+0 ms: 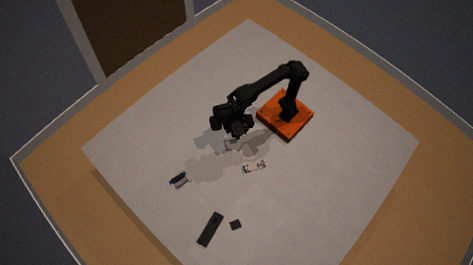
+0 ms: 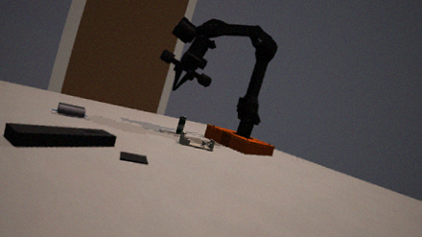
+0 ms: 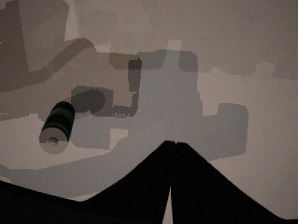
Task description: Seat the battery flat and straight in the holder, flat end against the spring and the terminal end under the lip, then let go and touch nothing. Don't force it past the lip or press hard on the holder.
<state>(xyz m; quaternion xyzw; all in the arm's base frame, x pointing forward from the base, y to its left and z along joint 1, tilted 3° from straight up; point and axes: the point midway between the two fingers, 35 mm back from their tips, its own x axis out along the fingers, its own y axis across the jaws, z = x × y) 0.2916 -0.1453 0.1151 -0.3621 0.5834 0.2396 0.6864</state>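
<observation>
Now: the white battery 110 mm below my gripper tip, 70 mm behind it and 10 mm to the left of it. Also, from my gripper tip: black square: 280 mm ahead, 260 mm to the left, 140 mm below; then long black bar: 370 mm ahead, 180 mm to the left, 130 mm below.
</observation>
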